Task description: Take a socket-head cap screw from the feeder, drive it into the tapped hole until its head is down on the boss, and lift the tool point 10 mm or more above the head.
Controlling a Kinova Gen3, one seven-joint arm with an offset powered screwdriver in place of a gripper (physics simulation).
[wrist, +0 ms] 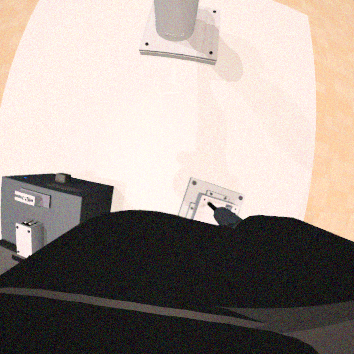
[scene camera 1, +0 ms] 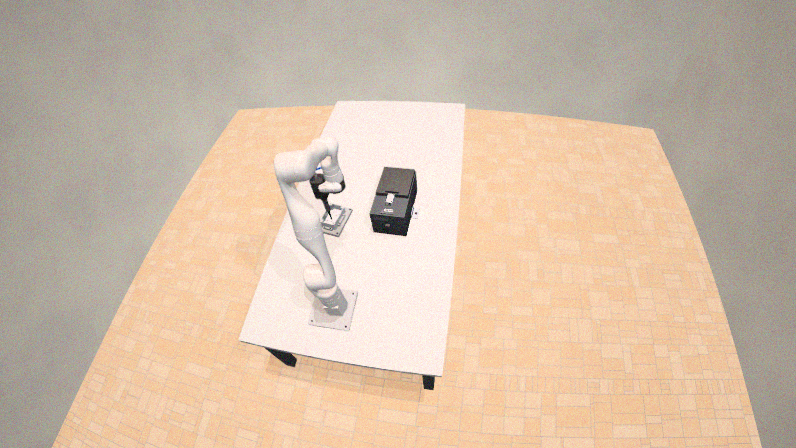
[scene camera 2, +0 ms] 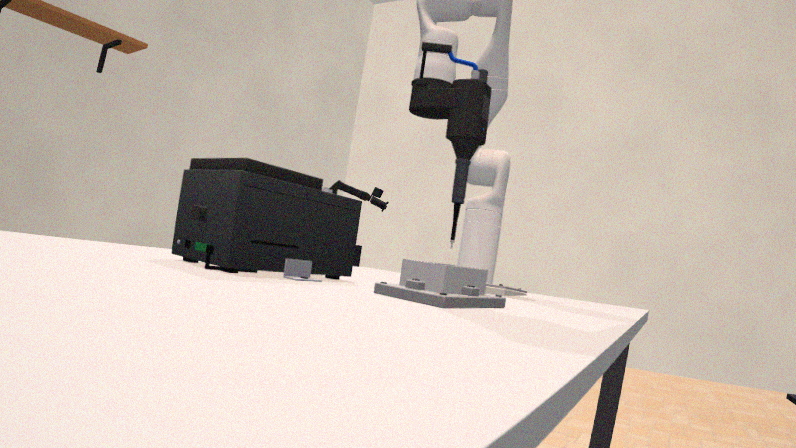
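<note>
The screwdriver, my gripper [scene camera 1: 331, 217] [scene camera 2: 452, 240] [wrist: 209, 203], points down above the fixture block [scene camera 2: 422, 273] [wrist: 201, 214]. A small light screw [scene camera 2: 451, 244] shows at the bit's tip in the scene camera 2 view, upright, with a visible gap between it and the block's top. The block sits on a grey base plate [scene camera 1: 346, 218] [scene camera 2: 409, 292] [wrist: 190, 188]. The tapped hole and its boss cannot be made out clearly. The black screw feeder [scene camera 1: 398, 182] [scene camera 2: 295, 222] [wrist: 96, 202] stands apart from the driver, beside the fixture.
A thin jointed arm [scene camera 2: 353, 192] sticks out from the feeder's top. A small grey bracket [scene camera 1: 416, 213] [scene camera 2: 298, 268] stands by the feeder. The robot's base plate [scene camera 1: 317, 321] [wrist: 150, 51] is on the white table [scene camera 1: 401, 333] [scene camera 2: 167, 345] [wrist: 100, 110]. A wooden shelf [scene camera 2: 72, 25] hangs on the wall.
</note>
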